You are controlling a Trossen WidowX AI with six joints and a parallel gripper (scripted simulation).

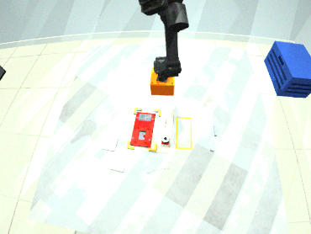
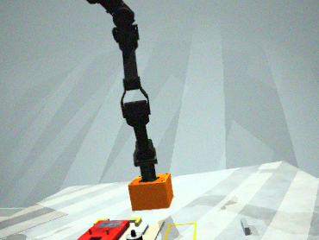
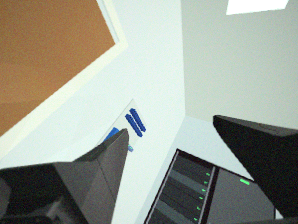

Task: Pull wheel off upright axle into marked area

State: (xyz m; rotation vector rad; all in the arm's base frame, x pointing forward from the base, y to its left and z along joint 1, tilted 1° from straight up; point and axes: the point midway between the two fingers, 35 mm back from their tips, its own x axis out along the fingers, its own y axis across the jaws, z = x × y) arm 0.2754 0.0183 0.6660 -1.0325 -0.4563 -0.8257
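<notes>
Now: gripper tip 5 cm short of the small wheel, 9 cm to the right of it and 75 cm above it.
</notes>
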